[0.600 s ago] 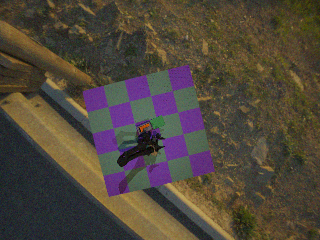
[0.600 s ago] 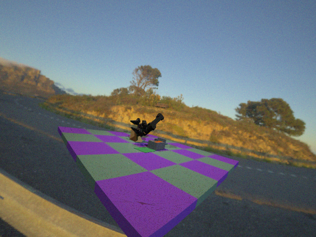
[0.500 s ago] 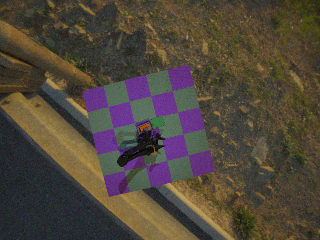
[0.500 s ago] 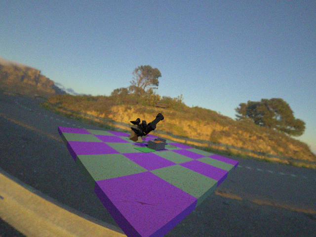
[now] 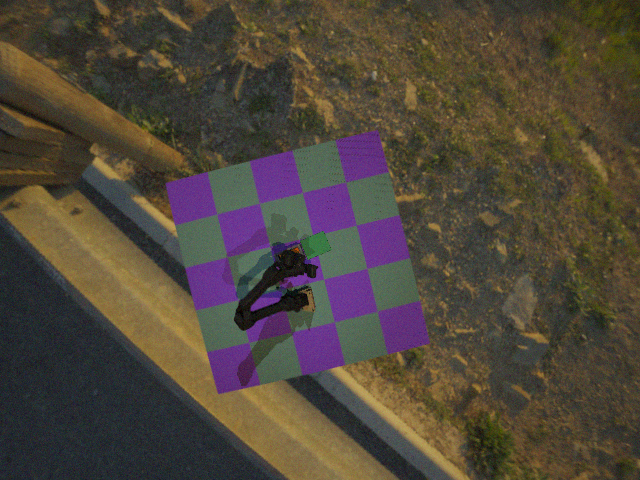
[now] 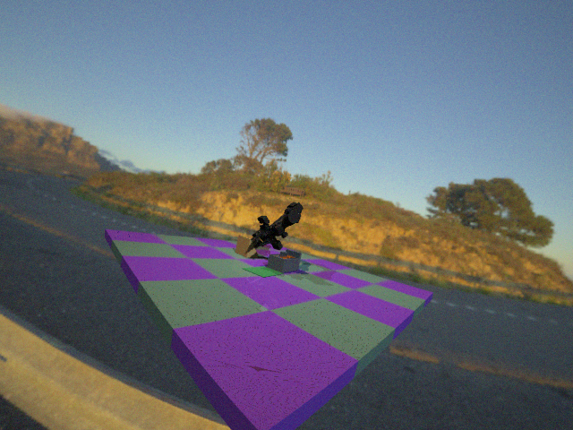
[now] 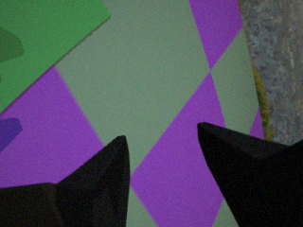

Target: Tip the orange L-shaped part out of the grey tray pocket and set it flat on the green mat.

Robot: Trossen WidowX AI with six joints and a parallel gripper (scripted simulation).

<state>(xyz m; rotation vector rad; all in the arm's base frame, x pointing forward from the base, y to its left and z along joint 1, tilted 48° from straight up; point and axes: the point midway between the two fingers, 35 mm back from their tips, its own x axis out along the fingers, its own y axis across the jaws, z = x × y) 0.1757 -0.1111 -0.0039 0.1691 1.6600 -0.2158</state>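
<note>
Right now the orange L-shaped part is 140 mm to the left of my gripper tip, 80 mm ahead of it and 60 mm below it. The rest, counted from my gripper tip: green mat (120 mm below, 110 mm ahead, 20 mm to the right).
</note>
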